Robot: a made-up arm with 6 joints.
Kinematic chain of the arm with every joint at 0, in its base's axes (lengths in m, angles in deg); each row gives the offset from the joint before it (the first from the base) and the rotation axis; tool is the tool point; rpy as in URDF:
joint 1: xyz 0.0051 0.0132 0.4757 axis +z
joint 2: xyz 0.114 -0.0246 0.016 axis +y
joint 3: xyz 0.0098 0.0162 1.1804 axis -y
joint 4: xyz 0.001 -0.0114 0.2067 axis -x
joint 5: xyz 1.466 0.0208 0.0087 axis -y
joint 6: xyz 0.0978 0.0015 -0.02 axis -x
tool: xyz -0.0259 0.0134 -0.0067 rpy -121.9 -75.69 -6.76
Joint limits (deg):
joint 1: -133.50..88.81
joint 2: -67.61..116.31
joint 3: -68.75..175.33
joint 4: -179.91..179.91
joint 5: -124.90..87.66
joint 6: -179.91..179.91
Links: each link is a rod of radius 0.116 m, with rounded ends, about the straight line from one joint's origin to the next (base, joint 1, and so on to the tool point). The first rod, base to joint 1, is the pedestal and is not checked.
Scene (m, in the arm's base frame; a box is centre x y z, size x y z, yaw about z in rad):
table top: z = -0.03
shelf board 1: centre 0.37 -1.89 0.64 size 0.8 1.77 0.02 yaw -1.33
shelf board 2: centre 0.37 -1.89 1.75 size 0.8 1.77 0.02 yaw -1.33
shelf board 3: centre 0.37 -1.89 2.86 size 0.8 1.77 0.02 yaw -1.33
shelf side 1: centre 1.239 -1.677 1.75 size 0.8 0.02 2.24 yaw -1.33
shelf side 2: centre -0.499 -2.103 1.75 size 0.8 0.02 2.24 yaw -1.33
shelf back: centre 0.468 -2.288 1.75 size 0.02 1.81 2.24 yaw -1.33
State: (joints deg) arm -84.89 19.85 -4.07 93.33 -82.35 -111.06
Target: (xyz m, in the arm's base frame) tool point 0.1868 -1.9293 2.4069
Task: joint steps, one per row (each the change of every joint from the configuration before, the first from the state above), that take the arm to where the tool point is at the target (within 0.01 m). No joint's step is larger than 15 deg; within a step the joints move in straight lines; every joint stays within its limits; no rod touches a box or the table.
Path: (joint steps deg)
1: -1.89 -12.16 -12.51 -0.69 -1.32 0.19
2: -1.89 -12.15 -12.52 -0.69 -1.32 0.19
3: -1.90 -12.16 -12.51 -0.69 -1.31 0.19
4: 1.16 1.65 13.59 1.14 4.65 -0.34
5: 1.15 1.65 13.59 1.13 4.65 -0.33
6: 1.15 1.65 13.59 1.14 4.65 -0.34
7: 1.16 1.65 13.59 1.13 4.65 -0.33
8: 0.91 10.65 12.58 0.71 1.53 -0.20
9: 0.90 10.64 12.58 0.71 1.53 -0.19
10: 0.91 10.64 12.58 0.71 1.53 -0.20
11: 0.91 10.65 12.58 0.71 1.53 -0.19

